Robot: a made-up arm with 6 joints. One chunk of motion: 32 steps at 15 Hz.
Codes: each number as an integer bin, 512 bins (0 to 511) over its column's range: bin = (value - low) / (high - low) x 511, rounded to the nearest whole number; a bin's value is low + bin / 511 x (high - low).
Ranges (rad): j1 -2..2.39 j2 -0.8..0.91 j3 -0.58..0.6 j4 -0.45..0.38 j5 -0.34..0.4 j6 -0.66..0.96
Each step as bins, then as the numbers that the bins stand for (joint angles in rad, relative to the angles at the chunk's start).
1 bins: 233 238 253 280 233 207
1 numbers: 0.0017 -0.0036 0.0042 0.0048 -0.0026 -0.0038
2 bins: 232 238 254 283 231 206
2 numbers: -0.0069 -0.0036 0.0065 0.0097 -0.0055 -0.0069
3 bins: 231 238 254 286 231 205
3 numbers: -0.0155 -0.0036 0.0065 0.0145 -0.0055 -0.0101
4 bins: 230 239 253 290 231 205
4 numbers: -0.0241 -0.0002 0.0042 0.0210 -0.0055 -0.0101
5 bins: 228 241 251 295 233 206
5 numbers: -0.0413 0.0065 -0.0004 0.0292 -0.0026 -0.0069
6 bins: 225 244 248 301 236 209
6 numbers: -0.0670 0.0165 -0.0073 0.0389 0.0018 0.0026
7 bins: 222 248 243 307 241 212
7 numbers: -0.0928 0.0299 -0.0189 0.0486 0.0090 0.0121
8 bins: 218 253 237 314 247 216
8 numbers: -0.1272 0.0466 -0.0327 0.0600 0.0177 0.0248
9 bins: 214 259 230 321 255 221
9 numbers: -0.1615 0.0667 -0.0489 0.0714 0.0293 0.0406
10 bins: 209 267 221 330 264 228
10 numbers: -0.2045 0.0935 -0.0697 0.0860 0.0423 0.0628
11 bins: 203 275 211 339 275 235
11 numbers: -0.2560 0.1203 -0.0928 0.1006 0.0582 0.0850
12 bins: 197 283 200 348 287 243
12 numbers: -0.3076 0.1470 -0.1182 0.1152 0.0756 0.1104
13 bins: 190 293 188 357 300 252
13 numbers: -0.3677 0.1805 -0.1459 0.1299 0.0944 0.1389
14 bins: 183 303 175 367 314 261
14 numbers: -0.4278 0.2140 -0.1759 0.1461 0.1147 0.1674
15 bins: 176 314 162 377 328 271
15 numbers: -0.4880 0.2508 -0.2059 0.1623 0.1350 0.1991
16 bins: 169 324 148 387 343 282
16 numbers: -0.5481 0.2842 -0.2382 0.1786 0.1567 0.2340
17 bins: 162 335 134 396 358 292
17 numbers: -0.6083 0.3210 -0.2706 0.1932 0.1784 0.2657
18 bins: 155 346 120 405 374 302
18 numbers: -0.6684 0.3578 -0.3029 0.2078 0.2016 0.2974
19 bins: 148 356 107 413 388 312
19 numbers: -0.7285 0.3913 -0.3329 0.2208 0.2219 0.3291
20 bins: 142 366 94 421 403 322
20 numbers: -0.7801 0.4248 -0.3629 0.2338 0.2436 0.3608
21 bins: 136 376 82 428 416 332
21 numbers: -0.8316 0.4582 -0.3906 0.2452 0.2624 0.3925
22 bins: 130 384 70 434 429 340
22 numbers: -0.8832 0.4850 -0.4184 0.2549 0.2813 0.4179
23 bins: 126 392 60 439 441 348
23 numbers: -0.9175 0.5118 -0.4414 0.2631 0.2986 0.4432
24 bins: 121 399 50 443 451 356
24 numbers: -0.9605 0.5352 -0.4645 0.2695 0.3131 0.4686
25 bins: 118 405 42 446 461 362
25 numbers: -0.9863 0.5553 -0.4830 0.2744 0.3276 0.4876
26 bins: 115 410 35 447 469 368
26 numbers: -1.0120 0.5720 -0.4992 0.2760 0.3392 0.5067
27 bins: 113 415 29 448 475 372
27 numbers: -1.0292 0.5887 -0.5130 0.2777 0.3479 0.5193
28 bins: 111 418 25 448 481 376
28 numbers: -1.0464 0.5988 -0.5223 0.2777 0.3566 0.5320
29 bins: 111 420 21 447 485 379
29 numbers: -1.0464 0.6055 -0.5315 0.2760 0.3623 0.5415
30 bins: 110 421 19 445 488 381
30 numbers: -1.0550 0.6088 -0.5361 0.2728 0.3667 0.5479
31 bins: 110 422 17 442 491 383
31 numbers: -1.0550 0.6122 -0.5407 0.2679 0.3710 0.5542
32 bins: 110 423 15 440 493 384
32 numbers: -1.0550 0.6155 -0.5454 0.2647 0.3739 0.5574
